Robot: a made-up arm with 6 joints. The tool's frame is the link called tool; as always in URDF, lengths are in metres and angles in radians. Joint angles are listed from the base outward.
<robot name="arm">
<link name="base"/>
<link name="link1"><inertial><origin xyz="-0.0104 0.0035 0.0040"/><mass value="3.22"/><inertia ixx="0.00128" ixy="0" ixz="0" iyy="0.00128" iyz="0" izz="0.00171"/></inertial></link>
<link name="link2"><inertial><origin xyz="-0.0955 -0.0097 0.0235"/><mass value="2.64"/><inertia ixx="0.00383" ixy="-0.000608" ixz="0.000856" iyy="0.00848" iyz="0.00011" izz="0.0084"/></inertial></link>
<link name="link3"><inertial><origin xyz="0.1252 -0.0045 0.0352"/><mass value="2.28"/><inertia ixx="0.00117" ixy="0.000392" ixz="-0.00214" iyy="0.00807" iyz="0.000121" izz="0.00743"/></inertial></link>
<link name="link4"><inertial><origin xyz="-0.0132 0.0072 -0.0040"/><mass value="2.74"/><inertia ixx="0.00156" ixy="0" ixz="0.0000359" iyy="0.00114" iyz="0" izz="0.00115"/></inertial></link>
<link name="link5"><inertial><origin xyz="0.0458 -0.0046 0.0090"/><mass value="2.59"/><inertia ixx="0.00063" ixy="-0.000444" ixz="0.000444" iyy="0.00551" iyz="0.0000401" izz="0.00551"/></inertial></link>
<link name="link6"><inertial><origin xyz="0.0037 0.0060 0.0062"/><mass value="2.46"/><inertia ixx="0.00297" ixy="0" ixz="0.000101" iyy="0.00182" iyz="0" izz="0.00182"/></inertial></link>
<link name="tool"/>
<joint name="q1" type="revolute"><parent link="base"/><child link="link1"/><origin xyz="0.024 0.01 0.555" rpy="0 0 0"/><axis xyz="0 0 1"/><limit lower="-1.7" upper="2.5"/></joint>
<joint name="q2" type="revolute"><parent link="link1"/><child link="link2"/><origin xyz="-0.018 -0.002 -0.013" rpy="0 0 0"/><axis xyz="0.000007 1 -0.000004"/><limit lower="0.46" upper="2.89"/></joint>
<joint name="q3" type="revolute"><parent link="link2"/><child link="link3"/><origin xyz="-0.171 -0.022 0.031" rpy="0 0 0"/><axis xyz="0.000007 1 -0.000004"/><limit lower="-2.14" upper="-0.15"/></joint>
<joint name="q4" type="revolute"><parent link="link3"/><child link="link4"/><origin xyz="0.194 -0.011 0.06" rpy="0 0 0"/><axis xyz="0.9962 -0.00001 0.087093"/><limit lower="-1.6" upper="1.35"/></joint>
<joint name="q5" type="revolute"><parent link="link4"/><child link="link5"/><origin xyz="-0.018 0.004 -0.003" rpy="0 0 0"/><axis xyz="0.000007 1 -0.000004"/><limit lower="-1.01" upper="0.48"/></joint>
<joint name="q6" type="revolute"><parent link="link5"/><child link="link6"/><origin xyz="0.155 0.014 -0.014" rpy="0 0 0"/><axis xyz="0.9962 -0.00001 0.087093"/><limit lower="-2.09" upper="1.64"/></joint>
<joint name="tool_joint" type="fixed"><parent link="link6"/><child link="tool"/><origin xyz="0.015 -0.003 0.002" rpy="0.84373 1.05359 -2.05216"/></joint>
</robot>
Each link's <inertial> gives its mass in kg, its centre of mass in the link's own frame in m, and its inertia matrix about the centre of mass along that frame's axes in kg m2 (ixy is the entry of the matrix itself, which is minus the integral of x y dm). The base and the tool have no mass. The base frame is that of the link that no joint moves.
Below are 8 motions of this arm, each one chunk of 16 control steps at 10 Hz.
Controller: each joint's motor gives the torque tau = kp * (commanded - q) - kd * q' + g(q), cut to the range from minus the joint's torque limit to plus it. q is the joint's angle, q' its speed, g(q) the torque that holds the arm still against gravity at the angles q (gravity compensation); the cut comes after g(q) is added. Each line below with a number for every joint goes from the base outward.
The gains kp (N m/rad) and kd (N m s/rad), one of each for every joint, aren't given. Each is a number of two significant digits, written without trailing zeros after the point. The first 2 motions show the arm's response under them.
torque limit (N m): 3.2 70 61 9 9.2 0.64
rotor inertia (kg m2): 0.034 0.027 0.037 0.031 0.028 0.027
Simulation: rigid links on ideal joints. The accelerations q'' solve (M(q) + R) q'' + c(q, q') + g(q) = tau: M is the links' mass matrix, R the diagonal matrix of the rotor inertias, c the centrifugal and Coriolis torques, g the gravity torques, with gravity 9.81 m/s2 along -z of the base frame. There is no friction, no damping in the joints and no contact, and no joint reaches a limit. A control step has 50 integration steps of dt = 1/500 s. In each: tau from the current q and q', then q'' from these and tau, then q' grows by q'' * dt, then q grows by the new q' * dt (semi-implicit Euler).
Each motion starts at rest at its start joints. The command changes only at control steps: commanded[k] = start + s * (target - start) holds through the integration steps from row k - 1 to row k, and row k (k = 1, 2, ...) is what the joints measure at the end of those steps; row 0 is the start. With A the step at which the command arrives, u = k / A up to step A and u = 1 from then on. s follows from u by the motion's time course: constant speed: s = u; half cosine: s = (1 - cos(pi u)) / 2; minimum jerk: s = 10 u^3 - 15 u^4 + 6 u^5; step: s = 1 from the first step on.
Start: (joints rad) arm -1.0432 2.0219 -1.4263 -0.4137 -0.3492 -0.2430
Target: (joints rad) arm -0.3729 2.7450 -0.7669 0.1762 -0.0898 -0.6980
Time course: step
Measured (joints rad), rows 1 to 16:
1: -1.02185 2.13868 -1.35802 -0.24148 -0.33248 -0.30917
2: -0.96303 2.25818 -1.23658 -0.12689 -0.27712 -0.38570
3: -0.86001 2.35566 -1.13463 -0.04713 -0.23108 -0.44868
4: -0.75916 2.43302 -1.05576 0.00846 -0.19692 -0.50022
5: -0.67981 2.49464 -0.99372 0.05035 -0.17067 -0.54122
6: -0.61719 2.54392 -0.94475 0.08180 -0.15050 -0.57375
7: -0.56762 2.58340 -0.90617 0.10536 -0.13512 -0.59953
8: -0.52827 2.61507 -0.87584 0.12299 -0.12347 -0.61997
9: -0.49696 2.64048 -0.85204 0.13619 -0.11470 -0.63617
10: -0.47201 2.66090 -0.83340 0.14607 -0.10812 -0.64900
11: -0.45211 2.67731 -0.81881 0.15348 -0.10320 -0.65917
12: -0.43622 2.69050 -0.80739 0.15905 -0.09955 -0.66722
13: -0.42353 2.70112 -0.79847 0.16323 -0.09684 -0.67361
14: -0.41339 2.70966 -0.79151 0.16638 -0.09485 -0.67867
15: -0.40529 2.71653 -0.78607 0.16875 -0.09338 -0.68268
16: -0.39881 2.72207 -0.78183 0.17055 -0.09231 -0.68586
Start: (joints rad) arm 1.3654 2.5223 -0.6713 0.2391 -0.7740 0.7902
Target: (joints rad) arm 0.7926 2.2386 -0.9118 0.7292 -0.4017 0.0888
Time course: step
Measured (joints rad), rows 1 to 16:
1: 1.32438 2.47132 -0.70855 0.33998 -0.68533 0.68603
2: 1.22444 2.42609 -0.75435 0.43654 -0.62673 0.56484
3: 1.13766 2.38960 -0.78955 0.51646 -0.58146 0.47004
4: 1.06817 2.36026 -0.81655 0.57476 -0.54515 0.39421
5: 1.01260 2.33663 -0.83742 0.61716 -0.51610 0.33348
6: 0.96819 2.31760 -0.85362 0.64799 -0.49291 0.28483
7: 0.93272 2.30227 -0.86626 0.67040 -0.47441 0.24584
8: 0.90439 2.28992 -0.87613 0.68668 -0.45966 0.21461
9: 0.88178 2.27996 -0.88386 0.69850 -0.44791 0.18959
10: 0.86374 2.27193 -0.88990 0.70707 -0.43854 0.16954
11: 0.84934 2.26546 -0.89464 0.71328 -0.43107 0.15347
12: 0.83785 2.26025 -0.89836 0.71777 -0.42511 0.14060
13: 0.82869 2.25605 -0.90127 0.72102 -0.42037 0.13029
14: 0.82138 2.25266 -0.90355 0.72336 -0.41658 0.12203
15: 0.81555 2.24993 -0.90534 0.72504 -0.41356 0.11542
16: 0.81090 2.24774 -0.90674 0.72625 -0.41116 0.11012
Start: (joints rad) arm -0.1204 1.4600 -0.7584 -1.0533 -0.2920 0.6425
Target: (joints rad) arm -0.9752 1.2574 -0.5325 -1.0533 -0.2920 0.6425
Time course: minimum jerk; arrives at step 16
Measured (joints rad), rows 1 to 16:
1: -0.12076 1.45991 -0.75831 -1.05330 -0.29204 0.64250
2: -0.12333 1.45931 -0.75766 -1.05328 -0.29225 0.64247
3: -0.13083 1.45756 -0.75574 -1.05323 -0.29268 0.64241
4: -0.14593 1.45404 -0.75183 -1.05316 -0.29327 0.64234
5: -0.17068 1.44823 -0.74533 -1.05308 -0.29392 0.64225
6: -0.20636 1.43987 -0.73593 -1.05297 -0.29453 0.64219
7: -0.25322 1.42890 -0.72358 -1.05286 -0.29498 0.64215
8: -0.31049 1.41555 -0.70855 -1.05272 -0.29518 0.64216
9: -0.37633 1.40027 -0.69133 -1.05259 -0.29508 0.64221
10: -0.44799 1.38371 -0.67263 -1.05248 -0.29469 0.64231
11: -0.52204 1.36662 -0.65332 -1.05242 -0.29403 0.64245
12: -0.59479 1.34983 -0.63429 -1.05241 -0.29318 0.64260
13: -0.66266 1.33412 -0.61644 -1.05248 -0.29221 0.64275
14: -0.72270 1.32014 -0.60050 -1.05260 -0.29125 0.64287
15: -0.77314 1.30828 -0.58697 -1.05277 -0.29040 0.64297
16: -0.81385 1.29858 -0.57595 -1.05294 -0.28977 0.64303

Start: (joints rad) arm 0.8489 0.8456 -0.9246 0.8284 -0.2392 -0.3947
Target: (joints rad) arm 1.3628 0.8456 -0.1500 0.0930 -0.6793 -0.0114
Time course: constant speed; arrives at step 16
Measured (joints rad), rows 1 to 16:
1: 0.85519 0.84515 -0.91675 0.81756 -0.24610 -0.39021
2: 0.86665 0.84487 -0.90052 0.79741 -0.25727 -0.38187
3: 0.88224 0.84475 -0.87752 0.77042 -0.27176 -0.37044
4: 0.90114 0.84473 -0.84917 0.73841 -0.28889 -0.35655
5: 0.92269 0.84479 -0.81659 0.70270 -0.30812 -0.34066
6: 0.94635 0.84489 -0.78067 0.66428 -0.32902 -0.32319
7: 0.97171 0.84500 -0.74213 0.62387 -0.35126 -0.30443
8: 0.99842 0.84513 -0.70152 0.58199 -0.37456 -0.28465
9: 1.02622 0.84526 -0.65927 0.53903 -0.39870 -0.26405
10: 1.05489 0.84538 -0.61574 0.49527 -0.42351 -0.24278
11: 1.08426 0.84548 -0.57120 0.45092 -0.44886 -0.22099
12: 1.11418 0.84558 -0.52585 0.40613 -0.47464 -0.19878
13: 1.14454 0.84566 -0.47988 0.36102 -0.50076 -0.17622
14: 1.17527 0.84573 -0.43341 0.31566 -0.52716 -0.15339
15: 1.20627 0.84578 -0.38655 0.27012 -0.55379 -0.13034
16: 1.23751 0.84583 -0.33937 0.22445 -0.58059 -0.10712

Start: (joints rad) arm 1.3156 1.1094 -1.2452 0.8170 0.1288 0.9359
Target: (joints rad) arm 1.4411 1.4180 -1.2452 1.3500 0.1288 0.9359
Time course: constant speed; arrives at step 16
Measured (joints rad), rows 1 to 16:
1: 1.31709 1.11283 -1.24588 0.82525 0.12848 0.93574
2: 1.31987 1.11932 -1.24634 0.84012 0.12826 0.93564
3: 1.32367 1.12829 -1.24660 0.85983 0.12815 0.93559
4: 1.32829 1.13927 -1.24671 0.88310 0.12811 0.93558
5: 1.33356 1.15186 -1.24672 0.90900 0.12812 0.93558
6: 1.33935 1.16575 -1.24667 0.93684 0.12815 0.93560
7: 1.34555 1.18069 -1.24659 0.96611 0.12820 0.93563
8: 1.35209 1.19647 -1.24648 0.99644 0.12825 0.93566
9: 1.35888 1.21293 -1.24636 1.02754 0.12831 0.93569
10: 1.36589 1.22994 -1.24624 1.05922 0.12836 0.93571
11: 1.37307 1.24740 -1.24613 1.09132 0.12841 0.93574
12: 1.38038 1.26521 -1.24603 1.12374 0.12846 0.93576
13: 1.38780 1.28330 -1.24593 1.15639 0.12850 0.93579
14: 1.39531 1.30163 -1.24584 1.18921 0.12854 0.93580
15: 1.40288 1.32015 -1.24577 1.22215 0.12857 0.93582
16: 1.41051 1.33881 -1.24570 1.25520 0.12860 0.93583

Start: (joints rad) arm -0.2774 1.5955 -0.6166 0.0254 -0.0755 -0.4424
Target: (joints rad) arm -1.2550 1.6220 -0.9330 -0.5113 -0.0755 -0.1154
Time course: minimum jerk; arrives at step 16
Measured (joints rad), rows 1 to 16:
1: -0.27782 1.59552 -0.61672 0.02511 -0.07549 -0.44228
2: -0.28078 1.59562 -0.61759 0.02305 -0.07540 -0.44142
3: -0.28940 1.59591 -0.62022 0.01709 -0.07523 -0.43881
4: -0.30662 1.59645 -0.62566 0.00519 -0.07500 -0.43338
5: -0.33479 1.59730 -0.63478 -0.01414 -0.07480 -0.42425
6: -0.37530 1.59850 -0.64812 -0.04158 -0.07469 -0.41089
7: -0.42845 1.60002 -0.66581 -0.07695 -0.07475 -0.39316
8: -0.49336 1.60184 -0.68752 -0.11922 -0.07501 -0.37139
9: -0.56802 1.60387 -0.71250 -0.16665 -0.07546 -0.34630
10: -0.64943 1.60604 -0.73966 -0.21698 -0.07603 -0.31895
11: -0.73384 1.60824 -0.76767 -0.26765 -0.07659 -0.29062
12: -0.81706 1.61036 -0.79508 -0.31605 -0.07703 -0.26273
13: -0.89499 1.61229 -0.82057 -0.35979 -0.07726 -0.23660
14: -0.96414 1.61397 -0.84302 -0.39701 -0.07724 -0.21336
15: -1.02232 1.61537 -0.86178 -0.42672 -0.07701 -0.19372
16: -1.06935 1.61650 -0.87679 -0.44912 -0.07667 -0.17780

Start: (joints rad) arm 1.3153 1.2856 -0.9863 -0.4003 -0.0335 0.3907
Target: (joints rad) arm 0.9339 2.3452 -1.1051 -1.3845 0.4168 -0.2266
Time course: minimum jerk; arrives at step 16
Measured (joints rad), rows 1 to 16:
1: 1.31514 1.28602 -0.98644 -0.40080 -0.03335 0.39048
2: 1.31399 1.28903 -0.98731 -0.40437 -0.03223 0.38885
3: 1.31063 1.29789 -0.98944 -0.41487 -0.02869 0.38391
4: 1.30383 1.31594 -0.99312 -0.43612 -0.02113 0.37366
5: 1.29267 1.34586 -0.99843 -0.47099 -0.00824 0.35643
6: 1.27661 1.38925 -1.00530 -0.52086 0.01078 0.33121
7: 1.25560 1.44639 -1.01349 -0.58552 0.03612 0.29781
8: 1.23006 1.51617 -1.02266 -0.66316 0.06731 0.25682
9: 1.20080 1.59626 -1.03239 -0.75062 0.10329 0.20963
10: 1.16900 1.68329 -1.04218 -0.84370 0.14253 0.15819
11: 1.13610 1.77318 -1.05156 -0.93756 0.18315 0.10491
12: 1.10370 1.86160 -1.06011 -1.02718 0.22308 0.05235
13: 1.07335 1.94440 -1.06750 -1.10794 0.26029 0.00300
14: 1.04637 2.01816 -1.07355 -1.17628 0.29308 -0.04101
15: 1.02361 2.08071 -1.07828 -1.23038 0.32037 -0.07831
16: 1.00520 2.13176 -1.08200 -1.27081 0.34198 -0.10859

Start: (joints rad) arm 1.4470 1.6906 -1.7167 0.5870 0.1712 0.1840
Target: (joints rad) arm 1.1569 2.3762 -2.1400 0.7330 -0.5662 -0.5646
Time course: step
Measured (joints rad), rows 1 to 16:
1: 1.43620 1.81505 -1.81359 0.62935 0.03548 0.07820
2: 1.39377 1.92269 -1.87871 0.65751 -0.09211 -0.05171
3: 1.34575 2.01018 -1.92912 0.67780 -0.19474 -0.15450
4: 1.30707 2.08085 -1.96945 0.69325 -0.27518 -0.23654
5: 1.27614 2.13792 -2.00184 0.70485 -0.33813 -0.30219
6: 1.25147 2.18398 -2.02794 0.71345 -0.38741 -0.35472
7: 1.23185 2.22116 -2.04902 0.71976 -0.42602 -0.39675
8: 1.21626 2.25116 -2.06610 0.72430 -0.45627 -0.43037
9: 1.20389 2.27536 -2.07994 0.72751 -0.47999 -0.45727
10: 1.19408 2.29489 -2.09118 0.72974 -0.49857 -0.47879
11: 1.18631 2.31063 -2.10031 0.73126 -0.51315 -0.49600
12: 1.18016 2.32333 -2.10772 0.73226 -0.52457 -0.50976
13: 1.17530 2.33357 -2.11376 0.73290 -0.53353 -0.52076
14: 1.17145 2.34182 -2.11866 0.73328 -0.54056 -0.52956
15: 1.16840 2.34848 -2.12265 0.73349 -0.54607 -0.53660
16: 1.16599 2.35385 -2.12589 0.73359 -0.55040 -0.54222

